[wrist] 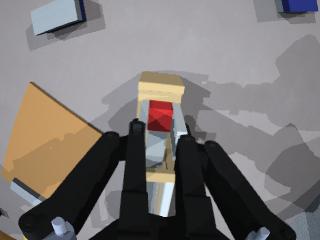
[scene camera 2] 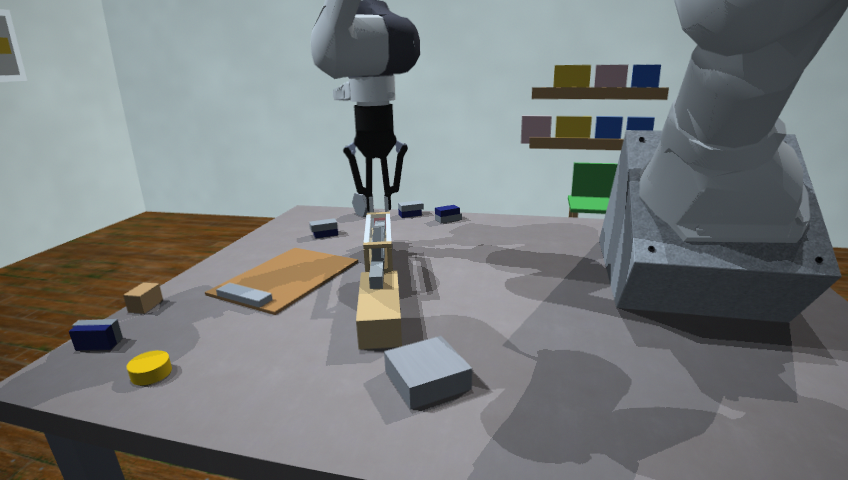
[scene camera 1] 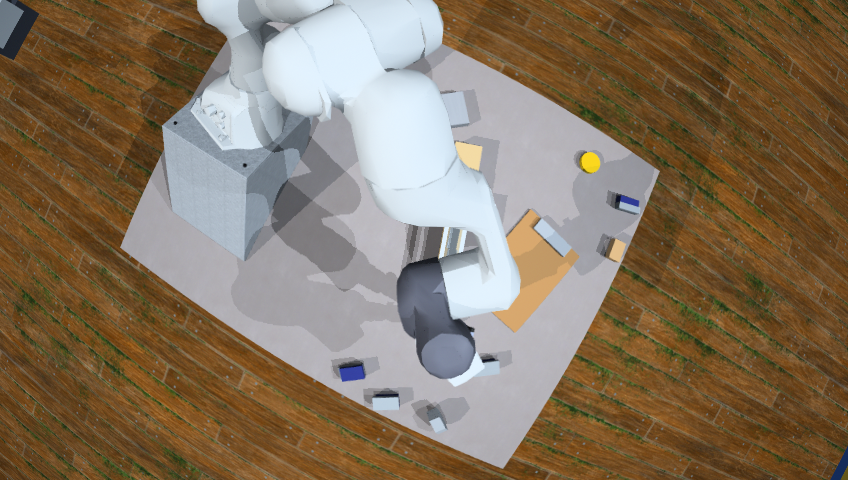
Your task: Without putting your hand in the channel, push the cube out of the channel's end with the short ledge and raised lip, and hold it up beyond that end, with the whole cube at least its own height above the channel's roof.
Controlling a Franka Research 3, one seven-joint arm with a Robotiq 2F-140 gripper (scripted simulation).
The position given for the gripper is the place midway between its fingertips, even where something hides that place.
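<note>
The gripper [scene camera 2: 380, 225] is visible, and appears in the wrist view too, as the gripper [wrist: 159, 113]. An orange board [scene camera 2: 285, 279] is also found in scene camera 1, the board [scene camera 1: 543, 257], and in the wrist view, the board [wrist: 50, 139]. A red cube [wrist: 160, 114] is present, as is a grey slab [scene camera 2: 427, 371]; in the wrist view the slab is out of frame.
</note>
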